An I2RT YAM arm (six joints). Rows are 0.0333 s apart.
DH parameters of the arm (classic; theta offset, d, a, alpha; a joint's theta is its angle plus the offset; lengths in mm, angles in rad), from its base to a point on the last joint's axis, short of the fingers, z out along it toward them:
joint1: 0 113.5 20 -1.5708
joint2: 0 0 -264 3.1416
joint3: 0.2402 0 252.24 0
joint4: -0.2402 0 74 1.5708
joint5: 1.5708 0 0 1.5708
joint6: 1.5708 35.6 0 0
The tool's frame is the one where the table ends.
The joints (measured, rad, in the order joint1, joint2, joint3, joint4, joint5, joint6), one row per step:
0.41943 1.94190 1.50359 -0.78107 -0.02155 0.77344
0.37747 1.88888 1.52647 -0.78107 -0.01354 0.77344
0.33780 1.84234 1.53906 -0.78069 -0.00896 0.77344
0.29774 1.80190 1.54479 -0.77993 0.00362 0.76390
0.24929 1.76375 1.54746 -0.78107 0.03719 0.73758
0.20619 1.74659 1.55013 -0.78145 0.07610 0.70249
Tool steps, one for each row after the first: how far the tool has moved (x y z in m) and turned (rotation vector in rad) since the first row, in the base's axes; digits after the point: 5 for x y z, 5 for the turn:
0.00440 -0.01664 0.02678 0.02262 -0.07284 -0.04498
0.00574 -0.03309 0.04807 0.03937 -0.13011 -0.08663
0.00566 -0.05008 0.06487 0.03888 -0.18036 -0.12351
0.00503 -0.07089 0.07959 0.00785 -0.23218 -0.16347
0.00615 -0.08889 0.08666 -0.04013 -0.26481 -0.19312

